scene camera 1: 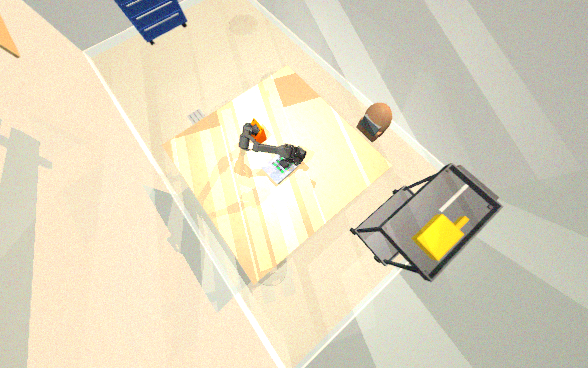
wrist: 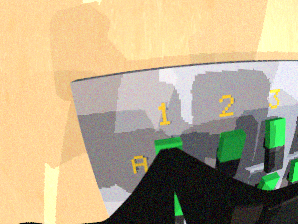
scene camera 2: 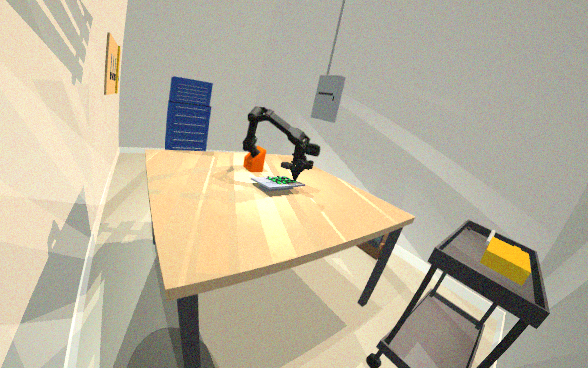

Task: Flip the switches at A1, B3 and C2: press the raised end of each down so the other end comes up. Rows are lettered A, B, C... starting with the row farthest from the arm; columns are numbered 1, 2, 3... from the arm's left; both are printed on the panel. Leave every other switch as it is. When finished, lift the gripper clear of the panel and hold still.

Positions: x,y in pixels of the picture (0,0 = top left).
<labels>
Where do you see a rocker switch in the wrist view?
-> At 230,149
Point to a rocker switch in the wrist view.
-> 273,160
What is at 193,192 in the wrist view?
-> My gripper.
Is my gripper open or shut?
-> Shut.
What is my gripper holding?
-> Nothing.
</labels>
